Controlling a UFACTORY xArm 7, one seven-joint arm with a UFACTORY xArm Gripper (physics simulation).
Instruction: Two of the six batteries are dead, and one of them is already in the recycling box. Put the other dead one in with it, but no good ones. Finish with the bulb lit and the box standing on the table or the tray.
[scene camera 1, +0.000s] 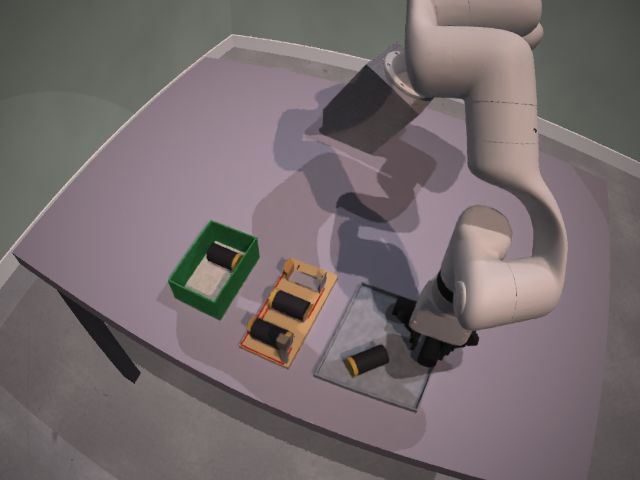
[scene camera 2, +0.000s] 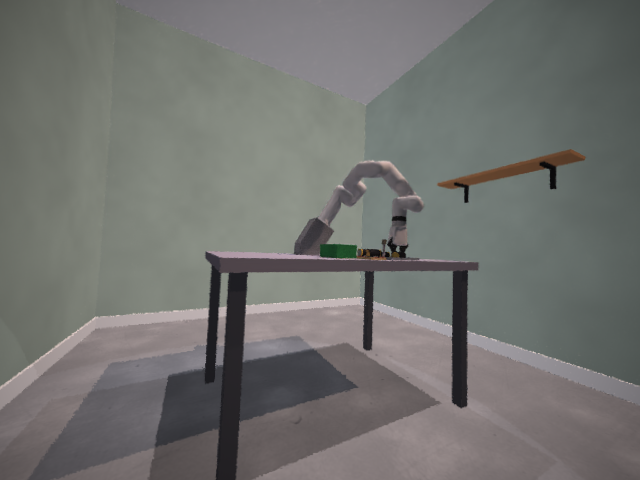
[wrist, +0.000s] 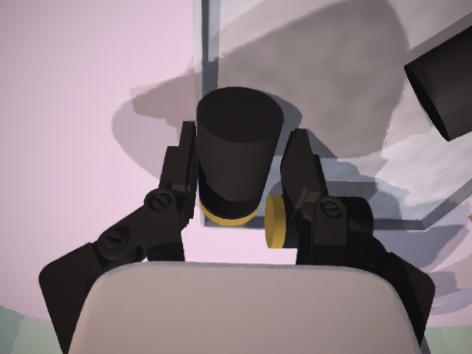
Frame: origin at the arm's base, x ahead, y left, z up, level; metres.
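Seen in the pictures: gripper, fingertip midpoint: (scene camera 1: 428, 348) (wrist: 242, 144); arm's base at its link origin: (scene camera 1: 407, 75) (scene camera 2: 321, 224).
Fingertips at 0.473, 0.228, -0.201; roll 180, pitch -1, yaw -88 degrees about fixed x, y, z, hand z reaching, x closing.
Observation:
Pixels of each thing's top centre, then the offset from my fingertips to it, as dx, dy, dz. "spot": a spot on its surface instead.
- black battery at its top centre: (wrist: 234, 193) (scene camera 1: 434, 342) +0.005, +0.005, +0.035
- tray at its top centre: (wrist: 387, 134) (scene camera 1: 389, 344) +0.024, -0.066, +0.010
- third battery at its top centre: (scene camera 1: 368, 356) +0.071, -0.086, +0.035
- green box at its top centre: (scene camera 1: 212, 259) (scene camera 2: 337, 244) +0.033, -0.394, +0.058
- post at a spot on its surface: (scene camera 1: 283, 339) (scene camera 2: 384, 239) spot: +0.125, -0.204, +0.089
My gripper (scene camera 1: 430, 345) (scene camera 2: 398, 252) (wrist: 242, 144) is shut on a black battery (scene camera 1: 428, 356) (wrist: 239, 160) with a yellow end, over the tray (scene camera 1: 365, 393) (wrist: 210, 75). Another battery (wrist: 360, 220) lies at the tray edge, partly behind the right finger. A third battery (scene camera 1: 368, 360) (wrist: 447, 85) lies on the tray. Two batteries (scene camera 1: 290, 304) (scene camera 1: 266, 331) sit in the orange holder (scene camera 1: 302, 338); its slot at the robot-base end is empty. One battery (scene camera 1: 223, 256) lies in the green box (scene camera 1: 196, 300) (scene camera 2: 338, 251), which stands on the table.
A small brownish block on a post (scene camera 1: 283, 339) (scene camera 2: 384, 241) stands at the holder's near end; no glow shows on it. The holder lies between box and tray. The robot base (scene camera 1: 369, 105) stands at the table's back. A wall shelf (scene camera 2: 511, 169) is at the right.

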